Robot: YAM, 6 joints.
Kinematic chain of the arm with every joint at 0, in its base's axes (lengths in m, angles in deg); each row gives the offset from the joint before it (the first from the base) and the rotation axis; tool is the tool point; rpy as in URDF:
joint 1: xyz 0 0 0.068 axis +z
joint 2: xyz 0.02 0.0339 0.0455 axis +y
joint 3: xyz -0.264 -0.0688 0 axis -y
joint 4: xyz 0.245 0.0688 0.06 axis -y
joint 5: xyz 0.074 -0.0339 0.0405 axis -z
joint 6: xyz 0.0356 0 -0.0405 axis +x
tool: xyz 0 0 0 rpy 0 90 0
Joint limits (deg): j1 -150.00..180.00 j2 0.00..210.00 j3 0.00..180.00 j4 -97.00..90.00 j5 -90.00..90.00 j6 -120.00..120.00
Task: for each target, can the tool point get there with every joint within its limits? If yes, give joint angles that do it. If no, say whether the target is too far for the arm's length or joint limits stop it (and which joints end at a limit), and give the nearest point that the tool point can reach.
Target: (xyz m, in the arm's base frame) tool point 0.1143 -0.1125 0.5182
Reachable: yes | joints -32.20 62.56 69.65 67.26 74.14 -52.17
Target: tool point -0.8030 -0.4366 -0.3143
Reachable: no: too far | nearest point -0.5072 -0.2904 -0.1567 | short by 0.366 m
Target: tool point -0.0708 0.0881 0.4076
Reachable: yes | joints 125.98 40.11 66.53 -47.19 -8.97 -59.17
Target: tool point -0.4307 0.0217 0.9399
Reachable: no: too far | nearest point -0.2984 0.0150 0.6738 | short by 0.297 m
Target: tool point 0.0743 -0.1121 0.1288
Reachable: yes | joints -69.67 88.94 29.71 -72.35 -59.63 -37.59
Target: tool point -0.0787 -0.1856 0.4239
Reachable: yes | joints -122.34 56.00 60.51 3.61 -67.13 -71.34
